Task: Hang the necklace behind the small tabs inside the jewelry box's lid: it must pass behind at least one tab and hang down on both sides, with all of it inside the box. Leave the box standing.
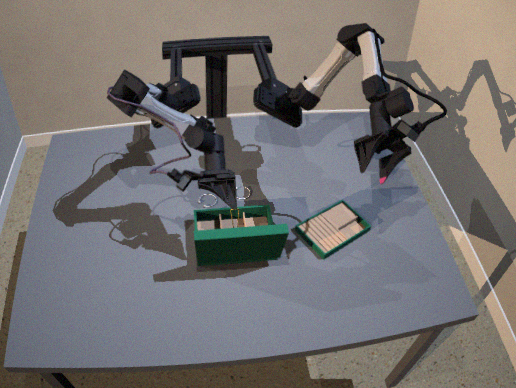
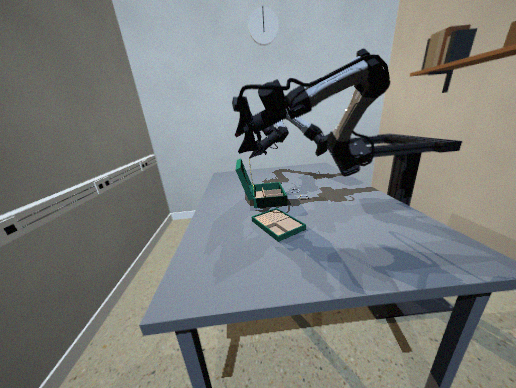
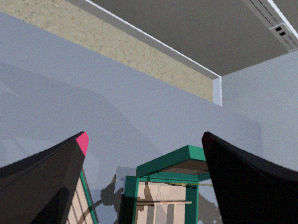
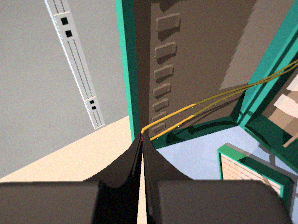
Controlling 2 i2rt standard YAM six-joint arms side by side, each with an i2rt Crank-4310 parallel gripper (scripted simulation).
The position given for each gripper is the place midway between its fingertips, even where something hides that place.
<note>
In view: the left gripper (image 1: 372, 178), the right gripper (image 1: 234, 209), a green jewelry box (image 1: 256, 238) and a green-rimmed tray (image 1: 326, 232).
The green-rimmed tray is seen too in image 2 (image 2: 278, 224) and in image 4 (image 4: 232, 164). The left gripper is seen too in image 2 (image 2: 236, 144) and in image 3 (image 3: 145, 134). The right gripper is seen too in image 4 (image 4: 142, 135).
</note>
